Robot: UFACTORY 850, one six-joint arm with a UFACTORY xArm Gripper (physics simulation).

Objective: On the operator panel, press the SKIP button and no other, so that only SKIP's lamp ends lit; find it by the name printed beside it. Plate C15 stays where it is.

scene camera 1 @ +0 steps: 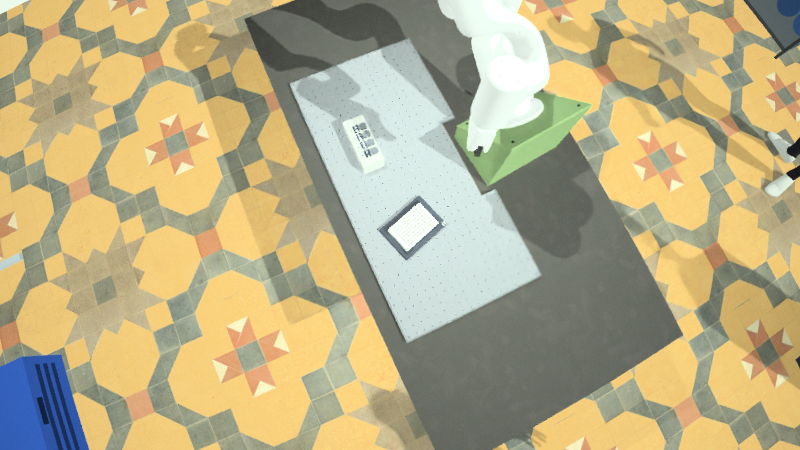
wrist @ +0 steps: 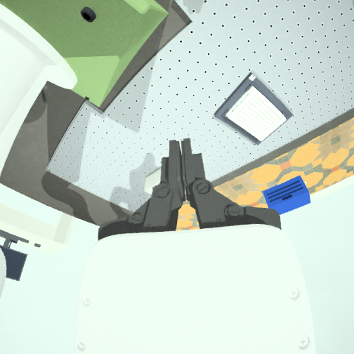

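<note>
The operator panel (scene camera 1: 363, 144) is a small white box with a column of several grey buttons and dark print beside them; the names are too small to read. In the wrist view a pale corner of the panel (wrist: 154, 181) shows, mostly hidden behind the fingers. Plate C15 (scene camera 1: 413, 226) (wrist: 257, 114) is white and sits in a dark frame on the perforated board. My gripper (scene camera 1: 478, 151) (wrist: 181, 152) is shut and empty. In the scene view it is high over the green base, to the right of the panel and apart from it. No lit lamp can be made out.
The light perforated board (scene camera 1: 475, 291) (wrist: 300, 30) lies on a dark table top (scene camera 1: 587, 313). The green wedge-shaped base (scene camera 1: 537, 139) (wrist: 95, 75) stands at the board's notch, under the arm. A blue cabinet (scene camera 1: 33, 391) (wrist: 287, 195) stands on the floor beyond the table.
</note>
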